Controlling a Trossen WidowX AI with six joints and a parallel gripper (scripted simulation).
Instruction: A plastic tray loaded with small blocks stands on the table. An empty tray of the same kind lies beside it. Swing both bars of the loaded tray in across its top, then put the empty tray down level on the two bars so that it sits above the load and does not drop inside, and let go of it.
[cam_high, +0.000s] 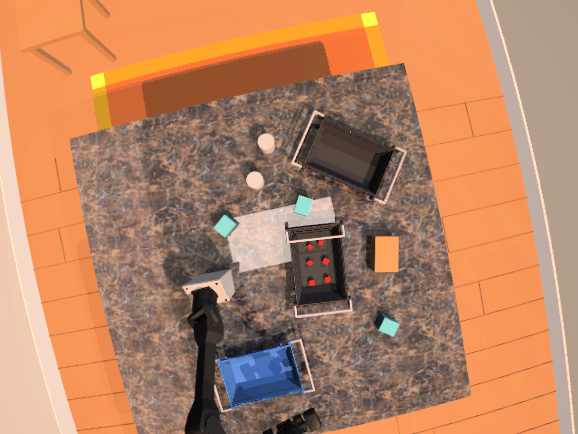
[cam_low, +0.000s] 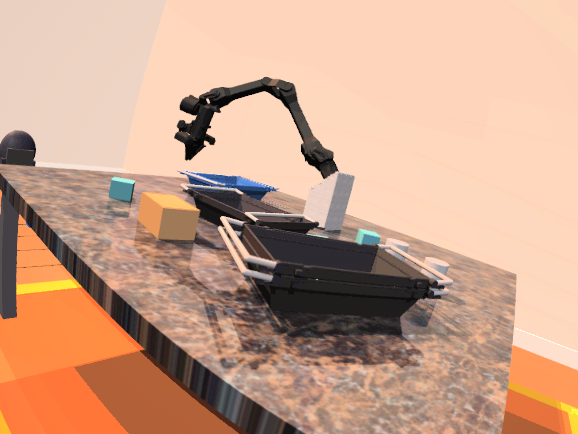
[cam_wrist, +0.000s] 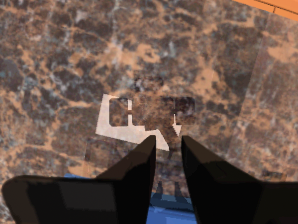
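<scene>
My gripper tip is now 6 cm past the blue tray, 16 cm to the right of it and 5 cm above it. From my gripper tip the other things lie so: orange block (48 cm ahead, 44 cm to the left, 6 cm below).
</scene>
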